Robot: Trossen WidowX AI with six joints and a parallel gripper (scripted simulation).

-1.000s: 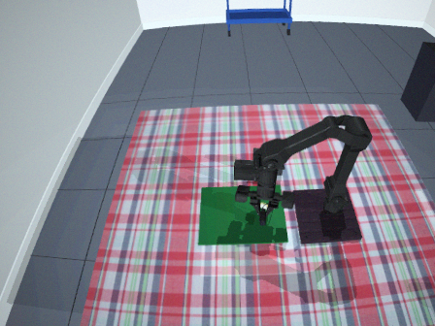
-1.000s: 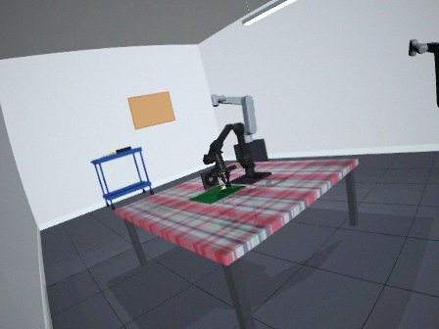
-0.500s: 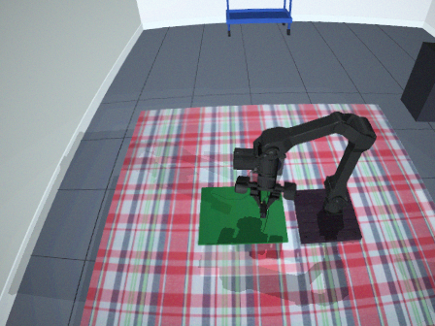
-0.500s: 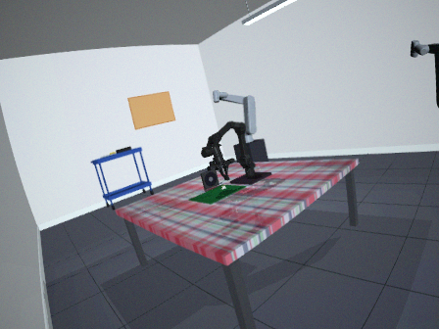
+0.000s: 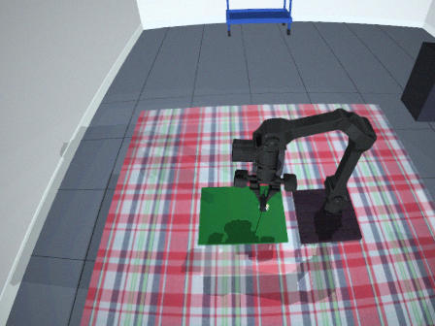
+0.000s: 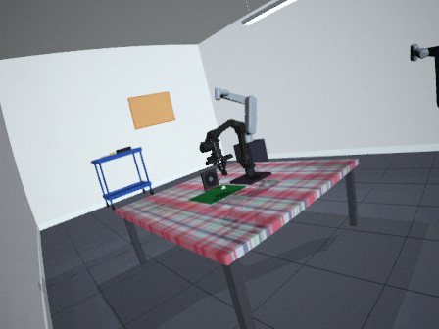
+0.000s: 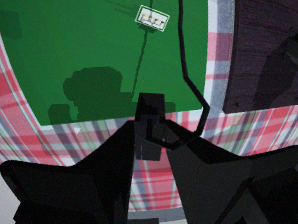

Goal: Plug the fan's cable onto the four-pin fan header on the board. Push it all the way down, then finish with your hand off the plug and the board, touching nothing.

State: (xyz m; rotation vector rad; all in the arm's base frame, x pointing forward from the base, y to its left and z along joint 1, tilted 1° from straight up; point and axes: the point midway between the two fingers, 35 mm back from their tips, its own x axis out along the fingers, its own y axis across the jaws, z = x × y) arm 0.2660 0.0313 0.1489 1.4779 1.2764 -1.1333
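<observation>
My gripper tip is 6 cm short of the green board, 3 cm to the left of it and 14 cm above it. From my gripper tip the other things lie so: black fan: 4 cm behind, 22 cm to the right, 7 cm below; white four-pin header: 2 cm behind, 6 cm to the right, 13 cm below; dark fan plug: 1 cm to the left, 1 cm below.
</observation>
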